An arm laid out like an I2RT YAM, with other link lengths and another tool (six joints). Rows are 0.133 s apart.
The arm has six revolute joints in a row. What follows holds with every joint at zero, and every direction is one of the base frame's. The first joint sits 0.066 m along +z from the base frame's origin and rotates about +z. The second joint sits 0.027 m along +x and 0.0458 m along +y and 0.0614 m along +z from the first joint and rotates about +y. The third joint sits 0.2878 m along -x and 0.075 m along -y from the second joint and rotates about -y. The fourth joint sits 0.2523 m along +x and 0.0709 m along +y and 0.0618 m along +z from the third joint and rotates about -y. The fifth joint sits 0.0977 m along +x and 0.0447 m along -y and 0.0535 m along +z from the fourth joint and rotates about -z. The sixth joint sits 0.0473 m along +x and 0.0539 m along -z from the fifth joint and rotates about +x. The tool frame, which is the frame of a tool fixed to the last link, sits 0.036 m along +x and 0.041 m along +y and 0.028 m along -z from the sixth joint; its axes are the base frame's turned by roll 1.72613, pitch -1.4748 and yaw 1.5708 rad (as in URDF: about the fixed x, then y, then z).
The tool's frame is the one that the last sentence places.
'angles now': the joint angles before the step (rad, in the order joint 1, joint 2, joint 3, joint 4, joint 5, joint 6). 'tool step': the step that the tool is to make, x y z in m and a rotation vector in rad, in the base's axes. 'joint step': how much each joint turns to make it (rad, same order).
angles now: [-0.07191, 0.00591, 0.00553, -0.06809, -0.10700, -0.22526]
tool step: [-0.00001, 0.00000, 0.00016, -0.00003, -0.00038, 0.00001]
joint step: [-0.00002, -0.00007, 0.00038, -0.00007, -0.00003, 0.00000]
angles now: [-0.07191, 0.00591, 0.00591, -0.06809, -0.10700, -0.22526]
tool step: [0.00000, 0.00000, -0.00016, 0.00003, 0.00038, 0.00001]
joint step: [-0.00001, -0.00005, -0.00036, -0.00007, -0.00002, 0.00000]
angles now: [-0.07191, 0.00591, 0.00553, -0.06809, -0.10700, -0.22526]
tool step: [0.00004, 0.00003, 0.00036, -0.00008, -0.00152, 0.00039]
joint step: [0.00002, 0.00004, 0.00037, 0.00120, -0.00037, 0.00000]
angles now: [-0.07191, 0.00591, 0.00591, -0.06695, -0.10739, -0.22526]
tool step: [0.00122, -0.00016, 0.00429, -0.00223, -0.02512, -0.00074]
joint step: [0.00002, 0.00006, -0.00037, 0.02561, 0.00079, -0.00038]
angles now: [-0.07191, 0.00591, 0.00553, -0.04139, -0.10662, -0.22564]
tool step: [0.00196, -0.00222, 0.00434, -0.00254, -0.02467, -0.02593]
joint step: [-0.00004, 0.00000, 0.00000, 0.02479, 0.02590, 0.00000]
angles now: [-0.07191, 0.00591, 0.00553, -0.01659, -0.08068, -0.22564]
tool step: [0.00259, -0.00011, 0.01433, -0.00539, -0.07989, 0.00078]
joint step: [0.00001, 0.00003, -0.00001, 0.08013, -0.00077, 0.00038]
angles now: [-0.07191, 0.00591, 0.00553, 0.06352, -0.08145, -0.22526]
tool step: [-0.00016, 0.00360, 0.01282, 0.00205, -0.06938, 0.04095]
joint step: [-0.00002, -0.00005, -0.00001, 0.07015, -0.04007, 0.01107]
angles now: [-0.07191, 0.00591, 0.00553, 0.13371, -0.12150, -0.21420]
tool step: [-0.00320, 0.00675, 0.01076, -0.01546, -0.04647, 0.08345]
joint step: [0.00005, 0.00757, 0.01031, 0.04494, -0.08426, 0.00114]
